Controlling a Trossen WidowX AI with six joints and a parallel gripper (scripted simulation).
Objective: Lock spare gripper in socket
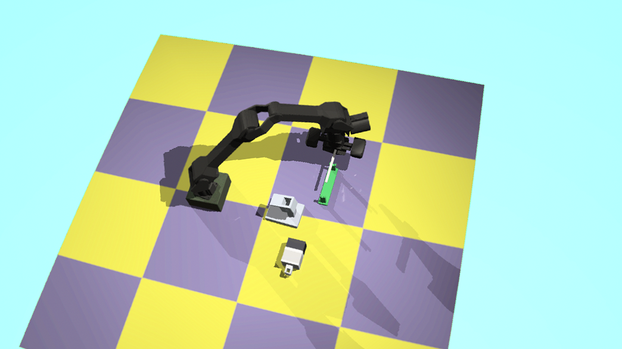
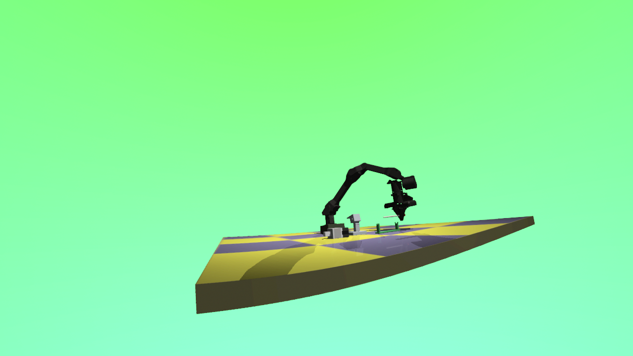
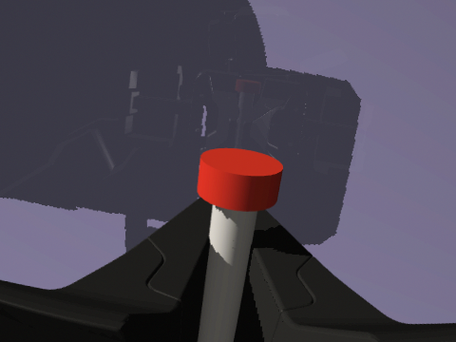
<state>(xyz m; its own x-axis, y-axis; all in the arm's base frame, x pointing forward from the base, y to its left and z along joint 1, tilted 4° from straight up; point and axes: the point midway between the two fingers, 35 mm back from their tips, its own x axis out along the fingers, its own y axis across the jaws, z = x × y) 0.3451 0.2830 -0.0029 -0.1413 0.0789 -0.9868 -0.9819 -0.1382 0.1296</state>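
The green cradle lies 1 cm ahead of my gripper tip, 10 cm to the right of it and 2 cm below it. Round my gripper tip: spare gripper: 1 cm ahead, 38 cm to the right, 2 cm below; socket: 7 cm behind, 24 cm to the right.
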